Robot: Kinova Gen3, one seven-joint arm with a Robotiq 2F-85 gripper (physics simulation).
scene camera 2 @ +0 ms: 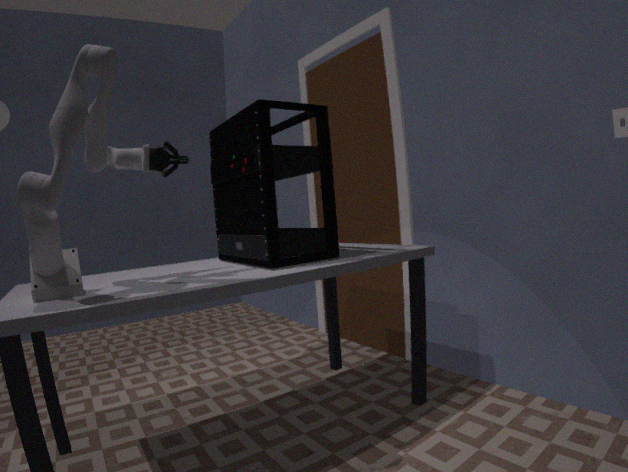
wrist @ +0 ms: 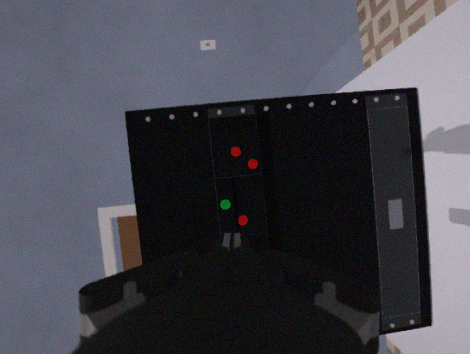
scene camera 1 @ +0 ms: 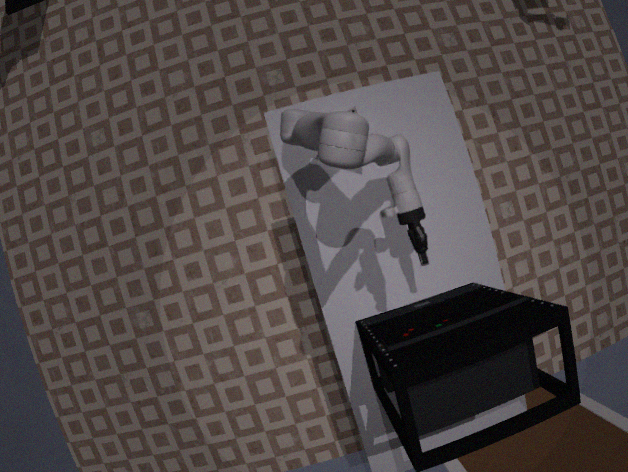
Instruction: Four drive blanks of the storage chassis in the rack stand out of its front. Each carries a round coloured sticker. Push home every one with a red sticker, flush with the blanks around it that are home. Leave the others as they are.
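Note:
The storage chassis (wrist: 231, 112) is a dark band across the rack (scene camera 1: 571, 350) (scene camera 2: 328, 192). In the wrist view, two red stickers sit near its upper end, one (wrist: 235, 151) (scene camera 2: 245, 160) (scene camera 1: 405, 334) and another (wrist: 252, 164) (scene camera 2: 243, 170) (scene camera 1: 411, 329). Below them are a green sticker (wrist: 225, 204) (scene camera 2: 233, 157) (scene camera 1: 439, 325) and a third red sticker (wrist: 243, 220) (scene camera 2: 232, 165) (scene camera 1: 445, 320). The blanks are too dark to tell how far each stands out. My gripper (scene camera 1: 424, 262) (scene camera 2: 186, 159) (wrist: 232, 243) is shut and empty, apart from the rack front; in the wrist view its tips cover part of the chassis.
The rack stands on a white table (scene camera 1: 456, 167) (scene camera 2: 167, 294). A grey unit with a pale label (wrist: 395, 214) (scene camera 2: 239, 246) fills its lowest slot. Screw-dotted rails edge the rack front. A brown door (scene camera 2: 350, 152) is behind the rack.

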